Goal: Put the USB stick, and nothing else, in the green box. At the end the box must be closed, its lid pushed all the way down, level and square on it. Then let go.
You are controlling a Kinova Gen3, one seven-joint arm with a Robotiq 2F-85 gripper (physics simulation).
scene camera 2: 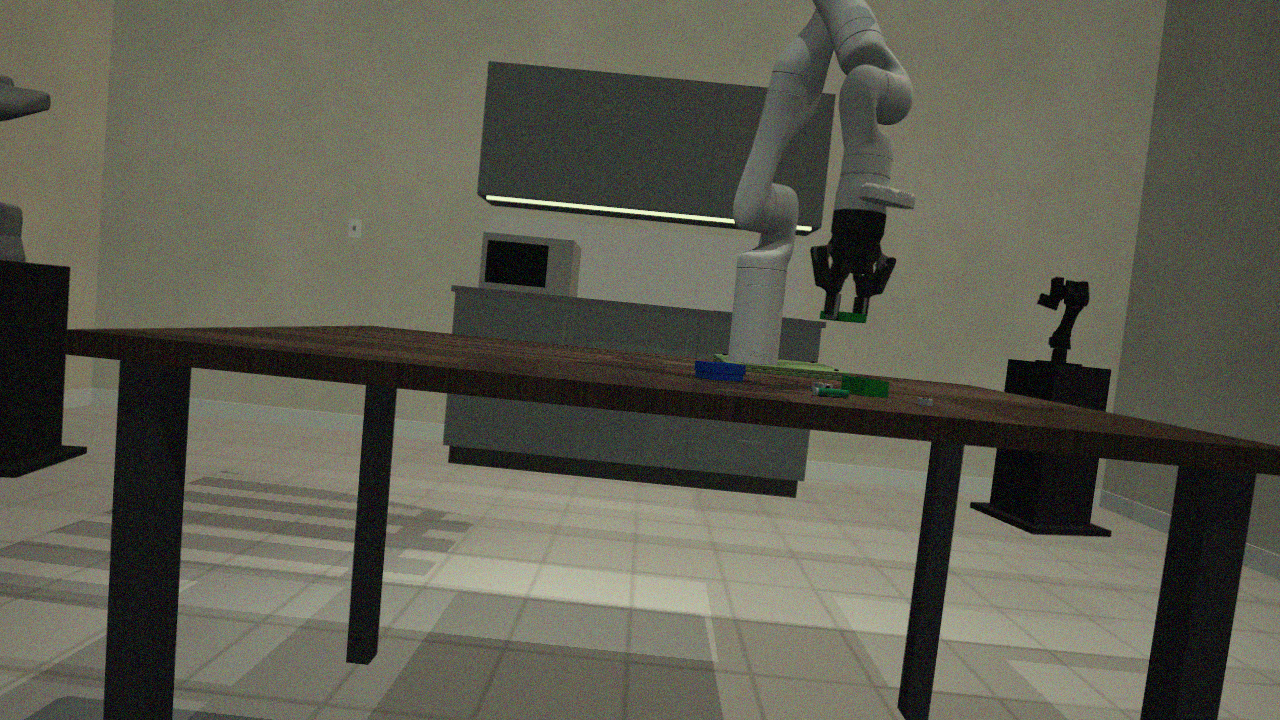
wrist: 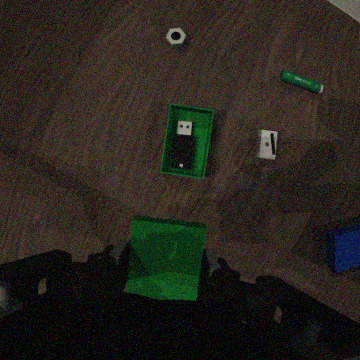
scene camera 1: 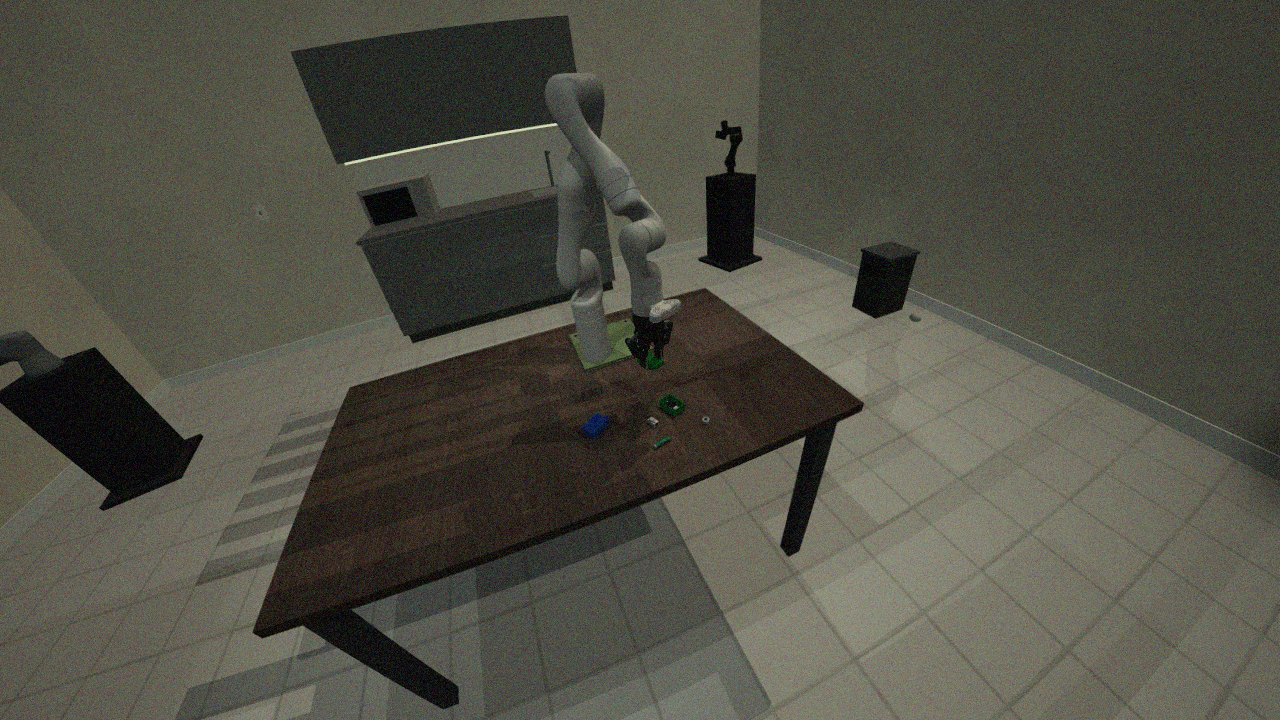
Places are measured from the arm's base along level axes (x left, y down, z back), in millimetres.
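Where they show: gripper, fingertip midpoint: (scene camera 2: 844, 320) (wrist: 164, 259) (scene camera 1: 652, 364); arm's base, origin of the base link: (scene camera 2: 752, 362) (scene camera 1: 597, 353).
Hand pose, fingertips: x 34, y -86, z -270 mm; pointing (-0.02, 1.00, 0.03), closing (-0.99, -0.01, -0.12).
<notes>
Things, the pixels of their top centre, and the offset from my fingertips. Level surfaces: height alone.
- green box, middle of its top: (wrist: 186, 140) (scene camera 2: 865, 378) (scene camera 1: 671, 401) dx +2, dy +79, dz -74 mm
- USB stick, middle of its top: (wrist: 182, 144) (scene camera 1: 672, 404) dx +5, dy +92, dz -71 mm
- green lid, middle of its top: (wrist: 163, 276) (scene camera 2: 843, 312) (scene camera 1: 650, 359) dx -1, dy -13, dz +6 mm
- white sharpener, middle of its top: (wrist: 268, 143) (scene camera 2: 822, 383) (scene camera 1: 653, 420) dx -68, dy +89, dz -90 mm
- green battery-like cylinder, middle of its top: (wrist: 303, 80) (scene camera 2: 831, 388) (scene camera 1: 661, 440) dx -91, dy +90, dz -158 mm
- hex nut, middle of its top: (wrist: 175, 35) (scene camera 2: 925, 398) (scene camera 1: 705, 419) dx +35, dy +92, dz -167 mm
- wooden table, its level: dy +100 mm
The green box (scene camera 1: 660, 411) (scene camera 2: 864, 385) (wrist: 208, 145) stands open on the table. The USB stick (wrist: 183, 150), black with a pale metal plug, lies inside it along the left wall in the wrist view. My gripper (scene camera 1: 652, 360) (scene camera 2: 845, 308) (wrist: 164, 259) is shut on the green lid (scene camera 1: 656, 362) (scene camera 2: 844, 317) (wrist: 167, 250) and holds it in the air, well above the table. In scene camera 1 the lid is behind the box, toward the robot's base. In scene camera 2 the lid looks about level.
A white sharpener (scene camera 1: 652, 420) (wrist: 268, 144), a green battery-like cylinder (scene camera 1: 661, 442) (scene camera 2: 832, 392) (wrist: 302, 81) and a hex nut (scene camera 1: 705, 419) (scene camera 2: 924, 401) (wrist: 169, 36) lie around the box. A blue block or box (scene camera 1: 595, 425) (scene camera 2: 719, 370) (wrist: 346, 248) stands farther off on the wooden table (scene camera 1: 429, 483).
</notes>
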